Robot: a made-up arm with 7 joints.
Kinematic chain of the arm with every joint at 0, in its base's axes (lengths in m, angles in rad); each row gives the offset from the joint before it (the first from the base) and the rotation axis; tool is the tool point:
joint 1: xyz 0 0 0 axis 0 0.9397 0.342
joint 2: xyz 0 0 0 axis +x
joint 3: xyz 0 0 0 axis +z
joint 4: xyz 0.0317 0 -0.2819 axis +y
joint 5: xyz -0.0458 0 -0.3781 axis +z
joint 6: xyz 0 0 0 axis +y
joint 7: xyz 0 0 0 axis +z
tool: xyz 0 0 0
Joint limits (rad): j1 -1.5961..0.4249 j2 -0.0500..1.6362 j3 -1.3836..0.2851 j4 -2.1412..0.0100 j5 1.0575..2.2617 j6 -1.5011..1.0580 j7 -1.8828..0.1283
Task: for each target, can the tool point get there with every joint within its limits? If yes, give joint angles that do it. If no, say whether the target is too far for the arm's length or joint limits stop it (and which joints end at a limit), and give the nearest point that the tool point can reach.
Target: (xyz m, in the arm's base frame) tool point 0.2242 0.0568 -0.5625
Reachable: yes | joints 0.1737 0.3336 -0.3941 -1.0716 1.8813 -0.6424 -0.6059
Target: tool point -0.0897 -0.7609 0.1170
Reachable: no: too far | nearest point 0.0712 -0.4629 0.0493 | short by 0.345 m
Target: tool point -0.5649 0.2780 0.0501
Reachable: no: joint limits stop it (at a limit: joint 1, joint 4) | nearest point -0.2079 0.5820 -0.2311 | short by 0.547 m
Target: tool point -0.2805 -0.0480 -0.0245
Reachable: no: joint limits stop it (at a limit: joint 1, joint 3, joint 4) | nearest point -0.0822 -0.0261 -0.3827 | short by 0.410 m
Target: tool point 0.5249 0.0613 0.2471
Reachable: yes | joints -1.3045 0.9864 -0.4233 -1.2433 1.8443 0.8223 -0.0862
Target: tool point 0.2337 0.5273 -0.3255
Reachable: yes | joints -0.2144 1.0668 -0.4201 -0.4000 1.1624 -0.4926 -0.8020
